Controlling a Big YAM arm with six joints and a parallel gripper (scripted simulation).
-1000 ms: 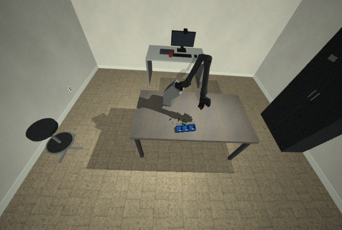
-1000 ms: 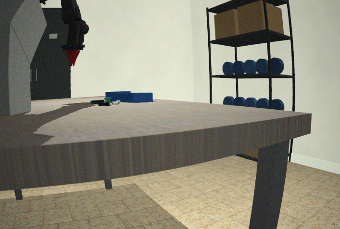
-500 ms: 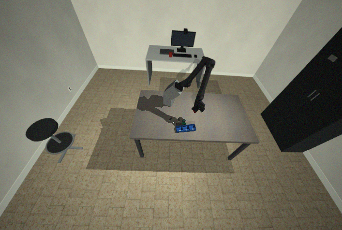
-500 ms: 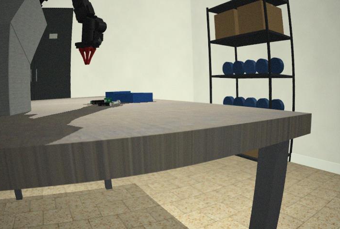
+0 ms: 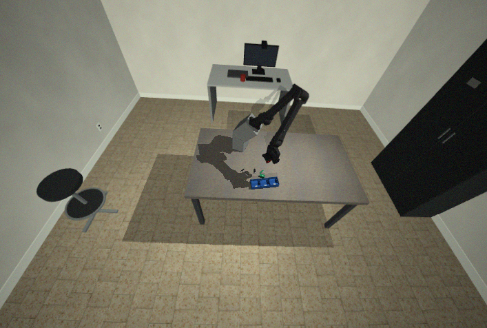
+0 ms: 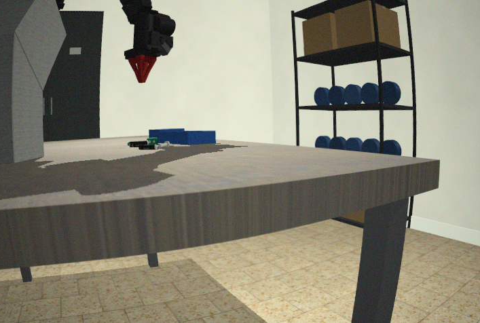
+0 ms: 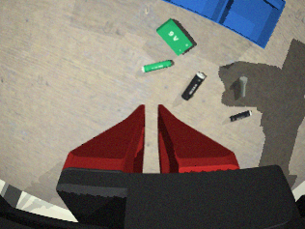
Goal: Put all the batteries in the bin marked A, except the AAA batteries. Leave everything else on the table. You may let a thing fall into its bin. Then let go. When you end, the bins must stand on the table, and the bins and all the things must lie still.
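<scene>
Right now the blue tray is 160 mm below my hand and 110 mm ahead of it. Round my hand: green 9 V battery: 170 mm below, 30 mm to the right, 20 mm ahead; white bolt: 180 mm below, 160 mm to the right, 30 mm ahead; thin green battery: 180 mm below, 30 mm to the right, 30 mm behind.
</scene>
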